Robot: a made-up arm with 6 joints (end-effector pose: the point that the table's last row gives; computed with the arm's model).
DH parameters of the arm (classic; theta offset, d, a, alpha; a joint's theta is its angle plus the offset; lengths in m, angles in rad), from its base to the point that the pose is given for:
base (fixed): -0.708 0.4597 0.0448 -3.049
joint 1: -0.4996 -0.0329 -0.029 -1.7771
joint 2: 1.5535 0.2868 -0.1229 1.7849
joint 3: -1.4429 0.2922 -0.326 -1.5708
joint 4: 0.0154 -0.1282 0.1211 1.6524
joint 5: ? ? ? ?
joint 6: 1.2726 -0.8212 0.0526 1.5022
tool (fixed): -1.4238 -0.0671 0 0
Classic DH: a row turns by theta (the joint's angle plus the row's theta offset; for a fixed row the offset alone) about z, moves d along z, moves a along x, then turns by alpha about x.
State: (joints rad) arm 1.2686 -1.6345 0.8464 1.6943 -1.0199 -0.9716
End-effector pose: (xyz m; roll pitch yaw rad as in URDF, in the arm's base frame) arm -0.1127 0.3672 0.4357 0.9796 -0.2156 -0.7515
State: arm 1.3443 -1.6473 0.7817 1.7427 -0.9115 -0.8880
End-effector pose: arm -0.1025 0.3928 0.4609 1.0100 -0.2630 -0.7760
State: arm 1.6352 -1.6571 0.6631 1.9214 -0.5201 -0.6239
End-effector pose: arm -0.0237 0.4634 0.5388 1.1325 -0.4470 -0.9974
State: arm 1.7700 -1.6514 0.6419 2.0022 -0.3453 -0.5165
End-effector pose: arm 0.0254 0.4870 0.5674 1.1905 -0.5308 -1.1308
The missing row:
joint 5: 0.605 -0.5797 -0.0033 -3.0876
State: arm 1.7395 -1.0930 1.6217 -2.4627 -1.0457 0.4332
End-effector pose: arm 0.1896 0.4854 0.2375 2.6361 -0.5683 0.8309
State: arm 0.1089 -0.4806 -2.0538 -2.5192 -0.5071 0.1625
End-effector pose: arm 0.2432 -0.3905 0.8635 0.5392 -1.2589 2.9843
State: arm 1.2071 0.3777 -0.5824 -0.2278 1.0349 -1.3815
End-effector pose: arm -0.1968 -0.6647 0.5956 1.1474 -0.4527 -1.3270
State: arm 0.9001 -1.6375 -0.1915 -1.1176 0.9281 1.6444
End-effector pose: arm -0.8079 -0.0006 0.0254 3.0198 0.6631 -2.9931
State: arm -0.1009 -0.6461 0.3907 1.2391 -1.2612 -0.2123
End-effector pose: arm 0.0387 -0.2844 0.0279 -0.9743 -0.0026 1.2635
